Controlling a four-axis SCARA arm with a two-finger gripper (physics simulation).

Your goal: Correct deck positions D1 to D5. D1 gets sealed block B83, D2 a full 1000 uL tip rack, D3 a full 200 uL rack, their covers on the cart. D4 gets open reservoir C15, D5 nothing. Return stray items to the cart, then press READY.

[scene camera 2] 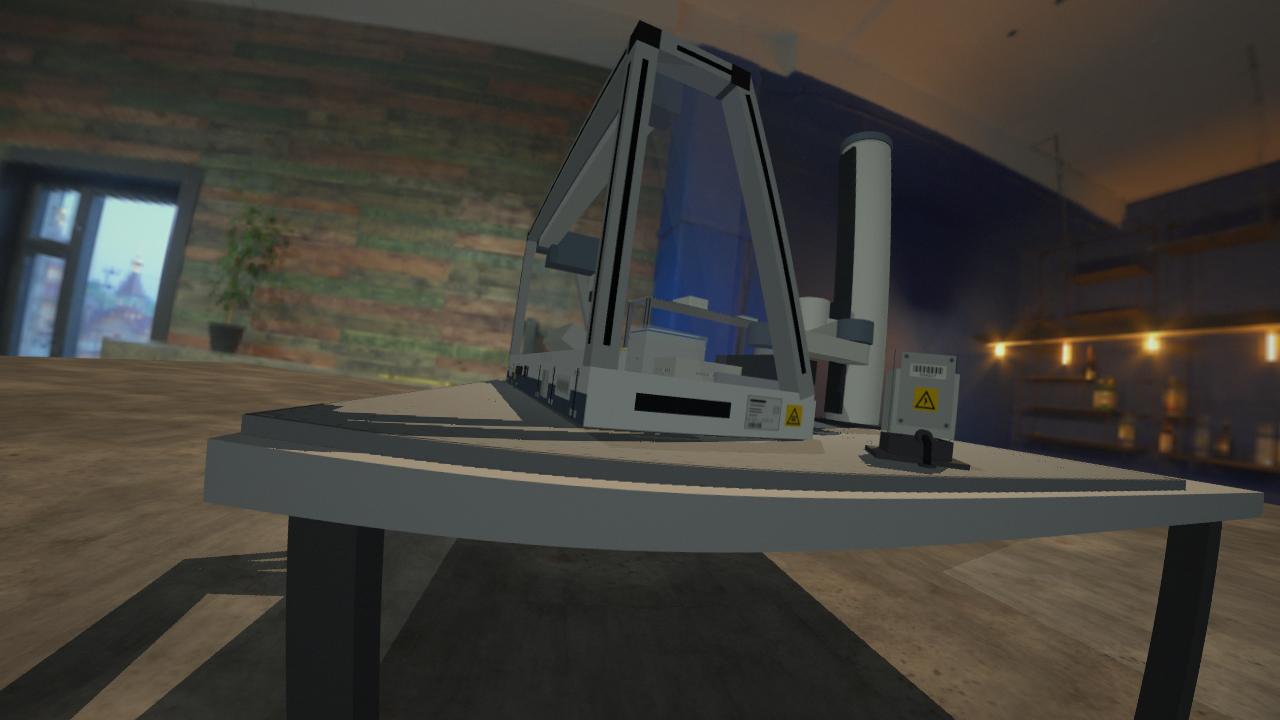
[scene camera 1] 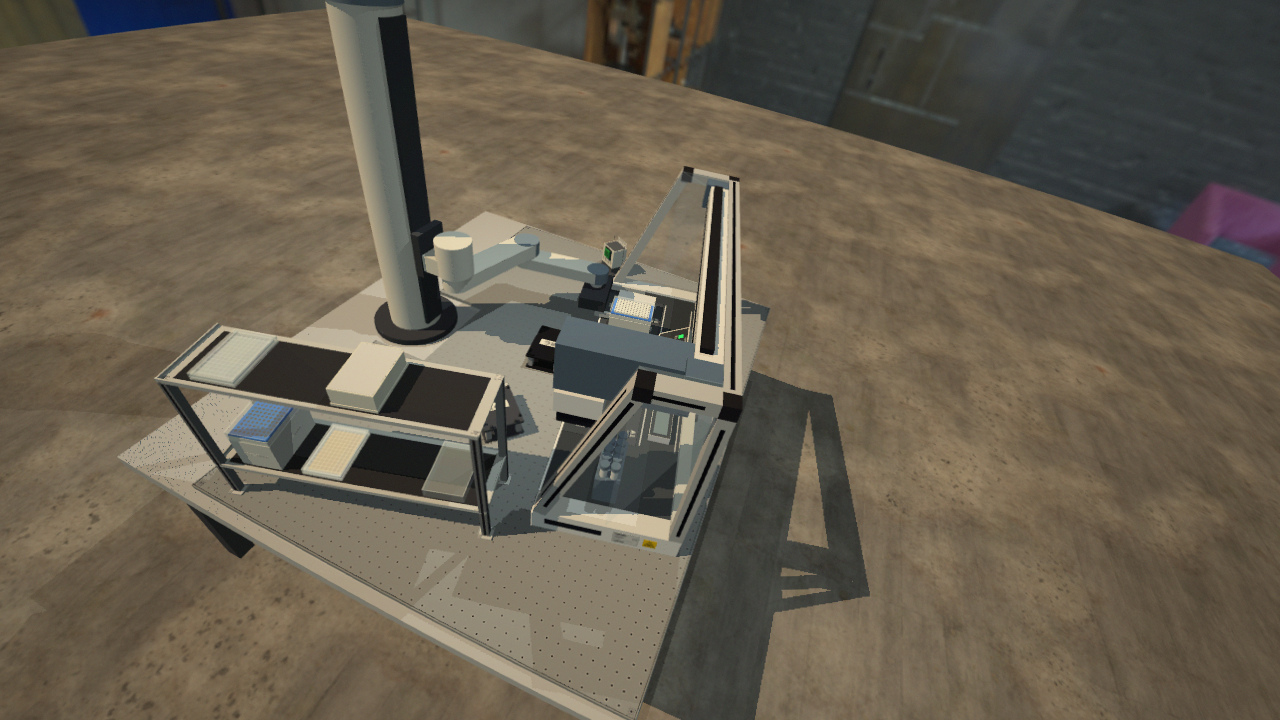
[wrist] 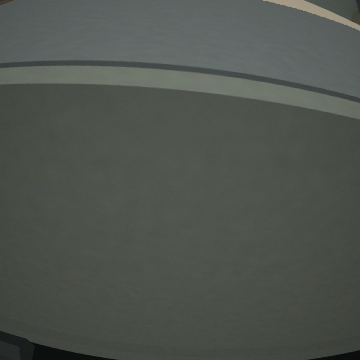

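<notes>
My gripper [scene camera 1: 599,302] is open beside a blue-edged rack with white tips [scene camera 1: 632,307] at the far end of the deck; its fingertips are hard to see. A clear-topped box [scene camera 2: 666,345] stands on the deck in scene camera 2. The two-shelf cart [scene camera 1: 484,492] bears a pale plate-like item [scene camera 1: 230,359] and a white box [scene camera 1: 365,377] above. Below are a blue-topped tip rack [scene camera 1: 261,422], a cream rack [scene camera 1: 335,451] and a grey translucent box [scene camera 1: 449,471]. Labels B83 and C15 are unreadable. A plain grey surface [wrist: 180,210] fills most of the wrist view.
The gantry's blue-grey head [scene camera 1: 608,358] hides the middle deck. Its frame [scene camera 1: 735,268] [scene camera 2: 622,205] and clear end panels enclose the deck. Small cylinders [scene camera 1: 610,467] show behind the near panel. A green-screened device [scene camera 1: 614,254] stands beyond the gripper. The arm column [scene camera 1: 380,179] [scene camera 2: 868,277] stands beside the deck.
</notes>
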